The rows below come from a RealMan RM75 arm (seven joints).
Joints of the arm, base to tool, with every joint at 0 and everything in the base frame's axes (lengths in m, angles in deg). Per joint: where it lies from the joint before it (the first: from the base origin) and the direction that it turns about. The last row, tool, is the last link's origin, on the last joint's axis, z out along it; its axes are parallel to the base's.
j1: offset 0 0 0.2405 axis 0 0 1
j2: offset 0 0 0 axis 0 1 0
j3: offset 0 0 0.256 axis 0 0 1
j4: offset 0 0 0 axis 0 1 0
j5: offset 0 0 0.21 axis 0 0 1
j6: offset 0 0 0 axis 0 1 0
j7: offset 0 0 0.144 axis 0 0 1
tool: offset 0 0 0
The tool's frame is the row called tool.
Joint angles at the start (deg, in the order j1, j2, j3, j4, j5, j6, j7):
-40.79 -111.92 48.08 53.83 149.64 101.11 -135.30
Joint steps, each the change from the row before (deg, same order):
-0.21 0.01 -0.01 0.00 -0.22 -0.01 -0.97
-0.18 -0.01 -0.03 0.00 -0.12 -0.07 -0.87
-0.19 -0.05 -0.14 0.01 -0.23 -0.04 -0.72
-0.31 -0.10 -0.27 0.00 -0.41 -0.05 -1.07
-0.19 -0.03 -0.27 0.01 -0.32 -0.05 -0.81
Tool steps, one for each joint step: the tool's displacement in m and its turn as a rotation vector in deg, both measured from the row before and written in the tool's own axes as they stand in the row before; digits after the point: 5 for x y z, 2 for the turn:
0.00185 0.00092 -0.00041 -0.12 0.22 -0.73
0.00157 0.00066 -0.00026 -0.04 0.20 -0.69
0.00179 0.00104 -0.00021 -0.20 0.34 -0.56
0.00288 0.00187 -0.00022 -0.41 0.57 -0.83
0.00193 0.00102 -0.00052 -0.29 0.50 -0.71

